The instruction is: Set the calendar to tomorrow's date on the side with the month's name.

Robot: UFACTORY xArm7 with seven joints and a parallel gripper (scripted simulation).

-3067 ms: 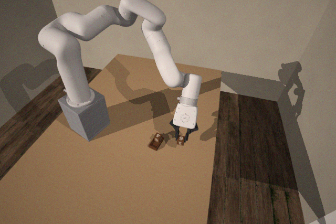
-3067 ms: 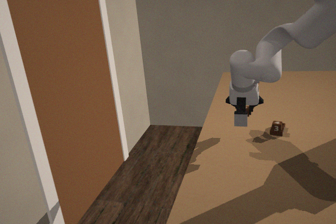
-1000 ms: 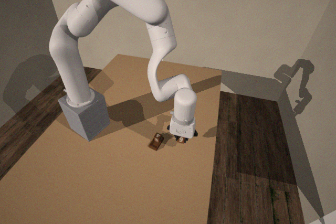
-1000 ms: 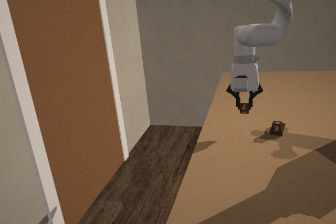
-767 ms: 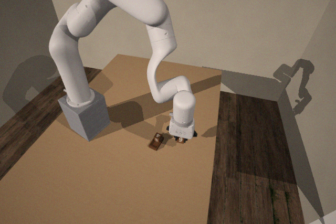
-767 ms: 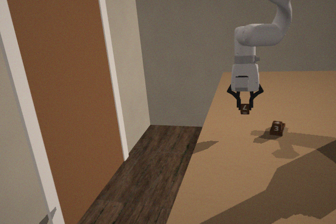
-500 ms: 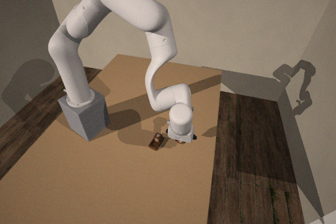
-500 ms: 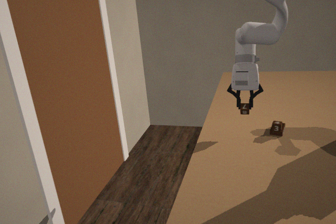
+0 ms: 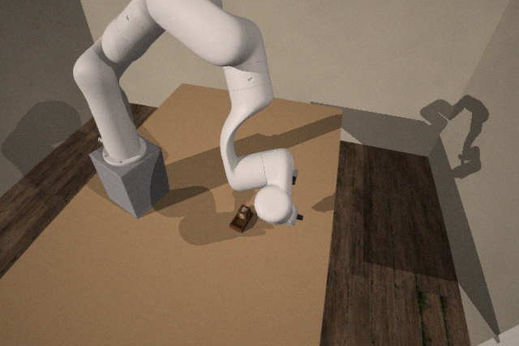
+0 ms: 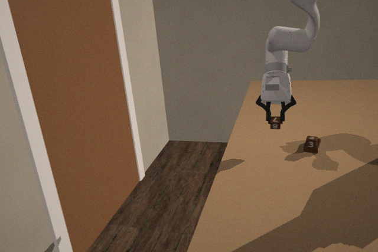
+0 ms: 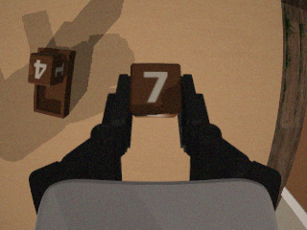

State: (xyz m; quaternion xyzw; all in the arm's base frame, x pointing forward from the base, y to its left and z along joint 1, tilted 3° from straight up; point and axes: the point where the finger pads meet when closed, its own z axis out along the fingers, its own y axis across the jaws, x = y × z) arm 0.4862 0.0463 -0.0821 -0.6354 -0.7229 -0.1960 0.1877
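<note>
Right now the digit cube is 10 mm to the left of my hand and 20 mm below it. Round my hand: brown calendar tray (120 mm behind, 90 mm below).
</note>
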